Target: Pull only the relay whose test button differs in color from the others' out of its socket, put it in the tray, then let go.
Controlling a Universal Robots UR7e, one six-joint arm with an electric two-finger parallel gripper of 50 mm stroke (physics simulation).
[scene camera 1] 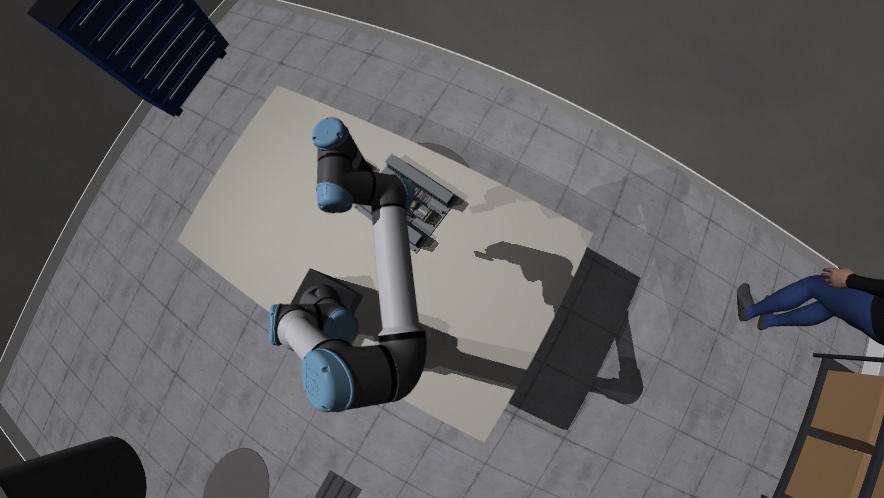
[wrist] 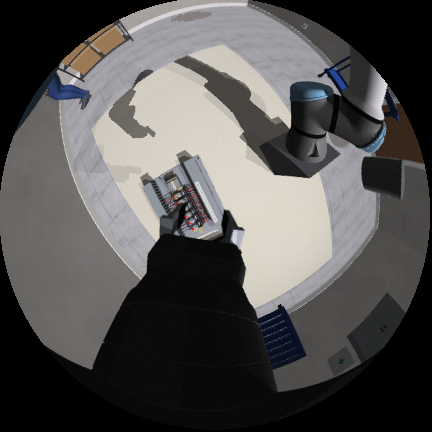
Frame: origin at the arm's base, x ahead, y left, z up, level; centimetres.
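Where they show: gripper, fingertip midpoint: (wrist: 203, 213); arm's base, origin of the base link: (scene camera 1: 319, 305) (wrist: 305, 146).
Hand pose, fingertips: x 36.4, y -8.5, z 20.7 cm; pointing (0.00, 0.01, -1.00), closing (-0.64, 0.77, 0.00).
Observation:
Each offset is from my fingertips to the top centre of the thing. "spot": to the spot under its first point. Level surfaces: height alone.
A grey panel with wire ducts (scene camera 1: 421, 179) (wrist: 209, 181) lies on the table. A row of small relays @(dx +12.4, dy +2.7, dz -30.2 cm) (wrist: 188, 216) with red buttons sits between its ducts in the wrist view. A small orange spot @(spot: dx +10.7, dy -5.6, dz -30.2 cm) (scene camera 1: 413, 202) (wrist: 175, 197) shows at the row's end nearest a larger beige part; it is too small to be sure that it is a test button. My gripper (wrist: 203, 213) is open and empty, above the panel; its left finger hides some relays. In the scene view the arm hides the gripper and part of the panel. The tray cannot be made out in either view.
The pale table @(dz -37.2 cm) (scene camera 1: 247, 185) (wrist: 280, 225) carries the arm's dark base plate (scene camera 1: 351, 295) (wrist: 277, 162). The beige part @(spot: dx +9.1, dy -10.4, dz -32.4 cm) (scene camera 1: 424, 212) (wrist: 172, 182) stands on the panel near one end. A blue drawer cabinet (scene camera 1: 142, 49) (wrist: 282, 337) and a shelf with boxes stand off the table.

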